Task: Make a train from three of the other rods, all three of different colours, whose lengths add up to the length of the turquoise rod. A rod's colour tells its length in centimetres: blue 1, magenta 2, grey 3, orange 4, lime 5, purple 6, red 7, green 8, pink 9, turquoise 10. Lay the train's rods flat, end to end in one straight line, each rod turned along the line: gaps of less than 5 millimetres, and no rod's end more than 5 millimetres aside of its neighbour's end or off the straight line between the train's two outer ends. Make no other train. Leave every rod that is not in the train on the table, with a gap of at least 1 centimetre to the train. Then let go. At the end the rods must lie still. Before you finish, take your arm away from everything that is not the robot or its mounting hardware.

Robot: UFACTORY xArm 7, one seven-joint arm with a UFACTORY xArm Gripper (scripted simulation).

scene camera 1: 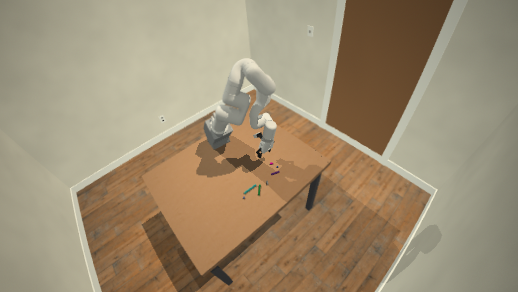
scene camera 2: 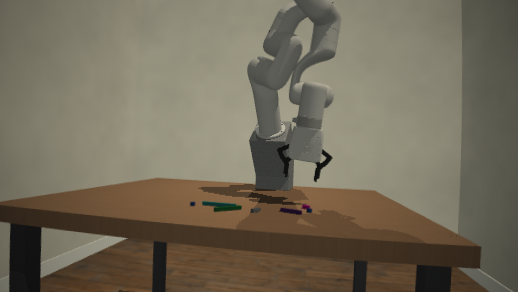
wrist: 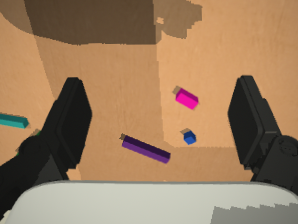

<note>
In view: my gripper (scene camera 2: 300, 178).
My gripper also shows in the wrist view (wrist: 159, 94).
</note>
